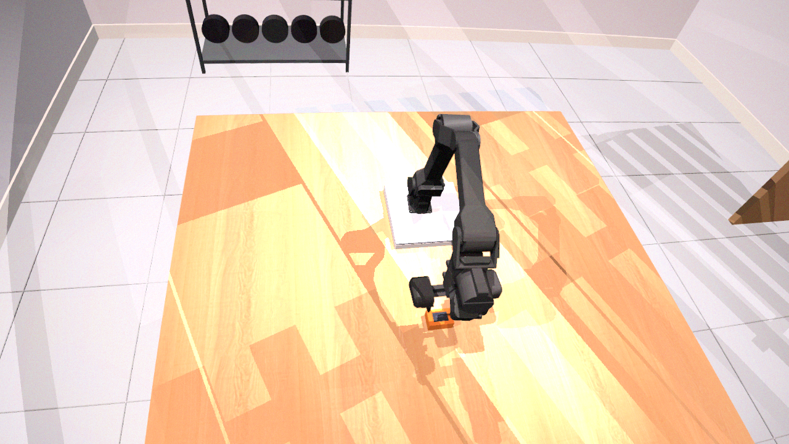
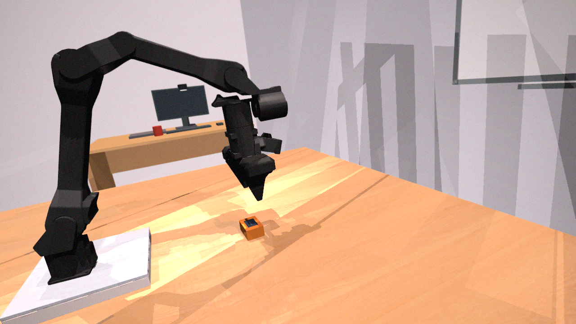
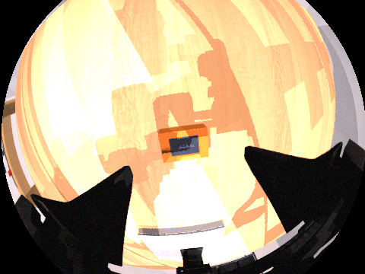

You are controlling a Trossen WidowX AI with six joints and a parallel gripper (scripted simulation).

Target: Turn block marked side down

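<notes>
The orange block lies 10 mm behind my gripper tip and 80 mm below it.
</notes>
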